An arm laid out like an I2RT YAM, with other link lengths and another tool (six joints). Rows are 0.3 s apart.
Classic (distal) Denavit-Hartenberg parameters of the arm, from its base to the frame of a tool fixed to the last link. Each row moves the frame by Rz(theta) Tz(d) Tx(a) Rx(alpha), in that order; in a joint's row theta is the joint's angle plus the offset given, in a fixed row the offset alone. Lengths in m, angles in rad.
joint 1: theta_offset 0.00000; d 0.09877; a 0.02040; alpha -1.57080
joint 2: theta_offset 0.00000; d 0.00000; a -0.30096; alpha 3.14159
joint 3: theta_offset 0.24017; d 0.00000; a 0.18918; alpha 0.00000
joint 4: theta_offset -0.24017; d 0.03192; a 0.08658; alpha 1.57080
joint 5: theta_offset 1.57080; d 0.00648; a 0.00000; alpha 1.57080
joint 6: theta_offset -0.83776; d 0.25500; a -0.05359; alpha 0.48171
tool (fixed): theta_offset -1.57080; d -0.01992; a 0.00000; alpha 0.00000
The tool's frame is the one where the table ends.
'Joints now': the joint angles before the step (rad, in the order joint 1, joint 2, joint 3, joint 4, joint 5, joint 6). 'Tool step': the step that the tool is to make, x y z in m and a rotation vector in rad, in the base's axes. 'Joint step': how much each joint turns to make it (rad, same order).
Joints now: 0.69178, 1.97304, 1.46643, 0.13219, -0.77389, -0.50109
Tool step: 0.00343, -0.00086, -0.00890, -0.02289, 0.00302, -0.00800
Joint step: 0.00007, 0.01382, 0.01298, -0.02715, 0.01342, -0.01594
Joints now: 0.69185, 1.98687, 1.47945, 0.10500, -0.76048, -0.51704
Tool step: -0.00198, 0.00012, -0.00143, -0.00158, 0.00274, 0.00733
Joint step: 0.00076, 0.00164, -0.00112, -0.00237, -0.00624, -0.00290
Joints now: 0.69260, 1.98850, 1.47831, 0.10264, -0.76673, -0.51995
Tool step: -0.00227, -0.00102, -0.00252, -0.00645, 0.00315, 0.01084
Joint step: -0.00106, 0.00261, 0.00382, -0.01504, -0.00970, -0.01046
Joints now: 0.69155, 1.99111, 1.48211, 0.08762, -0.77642, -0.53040
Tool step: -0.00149, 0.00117, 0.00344, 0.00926, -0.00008, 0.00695
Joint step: 0.00027, -0.00174, 0.00106, 0.00691, -0.00897, 0.00531
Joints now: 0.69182, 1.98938, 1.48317, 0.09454, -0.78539, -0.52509
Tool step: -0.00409, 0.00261, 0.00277, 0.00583, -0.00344, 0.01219
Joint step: 0.00689, -0.00292, 0.00094, 0.00249, -0.00577, -0.00003
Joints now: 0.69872, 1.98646, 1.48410, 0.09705, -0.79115, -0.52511
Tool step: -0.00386, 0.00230, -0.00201, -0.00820, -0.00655, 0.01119
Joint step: 0.00998, 0.00137, 0.00566, -0.01479, 0.00308, -0.01435
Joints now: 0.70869, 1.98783, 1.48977, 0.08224, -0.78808, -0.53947
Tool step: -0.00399, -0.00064, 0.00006, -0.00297, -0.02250, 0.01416
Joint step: 0.00565, -0.01031, -0.01027, -0.00400, -0.00090, -0.02687
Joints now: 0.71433, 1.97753, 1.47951, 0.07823, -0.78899, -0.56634
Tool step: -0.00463, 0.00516, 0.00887, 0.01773, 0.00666, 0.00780
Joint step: 0.00966, -0.00527, 0.00856, 0.01006, -0.00532, 0.02421
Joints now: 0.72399, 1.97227, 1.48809, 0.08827, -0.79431, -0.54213
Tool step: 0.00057, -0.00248, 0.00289, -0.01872, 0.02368, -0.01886
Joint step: 0.00014, -0.00636, 0.03407, -0.06152, 0.01679, 0.01279
